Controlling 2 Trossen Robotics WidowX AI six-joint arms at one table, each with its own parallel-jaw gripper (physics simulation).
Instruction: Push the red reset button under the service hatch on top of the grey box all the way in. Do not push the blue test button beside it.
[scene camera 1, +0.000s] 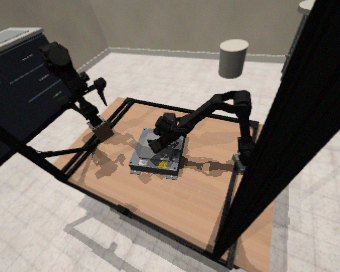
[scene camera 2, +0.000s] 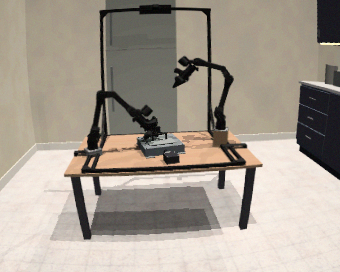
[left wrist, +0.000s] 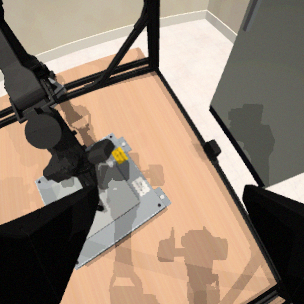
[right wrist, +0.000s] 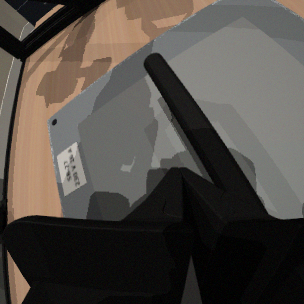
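The grey box (scene camera 1: 142, 164) (scene camera 2: 162, 149) (left wrist: 107, 243) (right wrist: 100, 107) lies on the table. Its closed service hatch (left wrist: 125, 198) (right wrist: 117, 132) carries a black bar handle (right wrist: 187, 112). The red and blue buttons do not show. My right gripper (scene camera 2: 156, 136) (right wrist: 177, 174) is shut and empty, with its fingertips low over the hatch beside the handle; whether they touch either is unclear. In scene camera 1 the right arm hides its fingertips. My left gripper (scene camera 2: 176, 85) (left wrist: 171, 192) is open and empty, high above the table and away from the box.
A small black block (scene camera 2: 171, 158) stands beside the box. A brown block (scene camera 1: 103, 131) (scene camera 2: 220, 137) is at the left arm's base. Black frame rails (scene camera 1: 170, 110) (scene camera 2: 165, 169) border the table, with tall posts (scene camera 2: 103, 75) (scene camera 2: 209, 75). The right arm reaches over the box.
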